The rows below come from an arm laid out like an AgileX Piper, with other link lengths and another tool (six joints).
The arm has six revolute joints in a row. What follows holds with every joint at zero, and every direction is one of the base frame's. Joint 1 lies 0.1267 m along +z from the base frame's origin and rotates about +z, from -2.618 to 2.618 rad. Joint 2 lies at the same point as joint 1 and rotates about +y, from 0 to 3.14 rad. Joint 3 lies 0.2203 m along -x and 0.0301 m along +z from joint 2 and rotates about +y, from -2.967 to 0 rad. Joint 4 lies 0.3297 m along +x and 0.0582 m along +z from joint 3 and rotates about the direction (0.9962, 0, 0.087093), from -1.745 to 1.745 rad. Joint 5 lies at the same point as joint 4 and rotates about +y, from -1.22 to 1.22 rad. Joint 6 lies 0.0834 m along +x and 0.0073 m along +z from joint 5 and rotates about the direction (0.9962, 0, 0.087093), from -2.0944 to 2.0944 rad. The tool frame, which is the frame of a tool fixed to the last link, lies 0.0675 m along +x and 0.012 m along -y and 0.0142 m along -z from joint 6; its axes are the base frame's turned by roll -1.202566, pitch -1.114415 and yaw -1.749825 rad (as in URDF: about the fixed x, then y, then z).
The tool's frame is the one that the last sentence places.
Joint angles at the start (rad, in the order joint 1, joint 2, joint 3, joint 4, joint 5, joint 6):
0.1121 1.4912 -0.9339 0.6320 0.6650 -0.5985
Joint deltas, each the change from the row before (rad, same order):
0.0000 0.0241 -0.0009 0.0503 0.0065 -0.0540
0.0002 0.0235 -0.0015 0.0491 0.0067 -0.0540
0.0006 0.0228 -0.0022 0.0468 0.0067 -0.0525
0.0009 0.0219 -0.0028 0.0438 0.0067 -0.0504
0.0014 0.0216 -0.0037 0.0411 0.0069 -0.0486
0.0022 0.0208 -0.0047 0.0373 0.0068 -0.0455
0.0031 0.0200 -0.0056 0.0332 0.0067 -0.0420
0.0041 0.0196 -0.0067 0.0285 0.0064 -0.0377
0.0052 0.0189 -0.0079 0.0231 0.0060 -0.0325
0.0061 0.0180 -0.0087 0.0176 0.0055 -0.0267
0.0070 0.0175 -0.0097 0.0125 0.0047 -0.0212
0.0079 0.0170 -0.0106 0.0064 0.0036 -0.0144
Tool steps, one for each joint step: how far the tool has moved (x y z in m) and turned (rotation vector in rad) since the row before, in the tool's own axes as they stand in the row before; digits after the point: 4 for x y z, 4 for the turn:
-0.0037 0.0010 0.0072 0.0241 -0.0216 -0.0021
-0.0032 0.0009 0.0069 0.0244 -0.0193 -0.0037
-0.0027 0.0007 0.0066 0.0241 -0.0170 -0.0049
-0.0023 0.0007 0.0062 0.0232 -0.0149 -0.0061
-0.0020 0.0006 0.0060 0.0224 -0.0136 -0.0074
-0.0016 0.0003 0.0057 0.0211 -0.0122 -0.0087
-0.0013 0.0001 0.0055 0.0196 -0.0114 -0.0099
-0.0011 0.0000 0.0054 0.0175 -0.0112 -0.0106
-0.0008 -0.0002 0.0052 0.0152 -0.0111 -0.0113
-0.0007 -0.0004 0.0050 0.0126 -0.0113 -0.0111
-0.0006 -0.0004 0.0049 0.0101 -0.0115 -0.0108
-0.0005 -0.0004 0.0048 0.0068 -0.0121 -0.0098

